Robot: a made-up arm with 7 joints. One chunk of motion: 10 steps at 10 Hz.
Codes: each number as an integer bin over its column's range. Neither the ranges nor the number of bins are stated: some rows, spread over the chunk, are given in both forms.
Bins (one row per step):
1: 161 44 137 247 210 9
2: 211 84 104 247 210 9
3: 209 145 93 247 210 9
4: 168 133 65 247 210 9
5: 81 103 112 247 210 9
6: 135 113 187 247 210 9
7: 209 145 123 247 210 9
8: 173 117 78 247 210 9
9: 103 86 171 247 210 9
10: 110 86 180 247 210 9
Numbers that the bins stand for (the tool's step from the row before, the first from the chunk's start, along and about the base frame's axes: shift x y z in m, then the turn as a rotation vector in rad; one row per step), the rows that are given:
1: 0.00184 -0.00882 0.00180 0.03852 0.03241 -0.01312
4: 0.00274 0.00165 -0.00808 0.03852 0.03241 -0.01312
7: 0.00805 0.00306 -0.00012 0.03852 0.03241 -0.01312
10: -0.00476 -0.00388 0.00771 0.03852 0.03241 -0.01312
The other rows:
2: 0.00831 -0.00412 -0.00273 0.03852 0.03241 -0.01312
3: 0.00805 0.00306 -0.00424 0.03852 0.03241 -0.01312
5: -0.00852 -0.00188 -0.00163 0.03852 0.03241 -0.01312
6: -0.00153 -0.00071 0.00867 0.03852 0.03241 -0.01312
8: 0.00339 -0.00024 -0.00629 0.03852 0.03241 -0.01312
9: -0.00567 -0.00388 0.00647 0.03852 0.03241 -0.01312

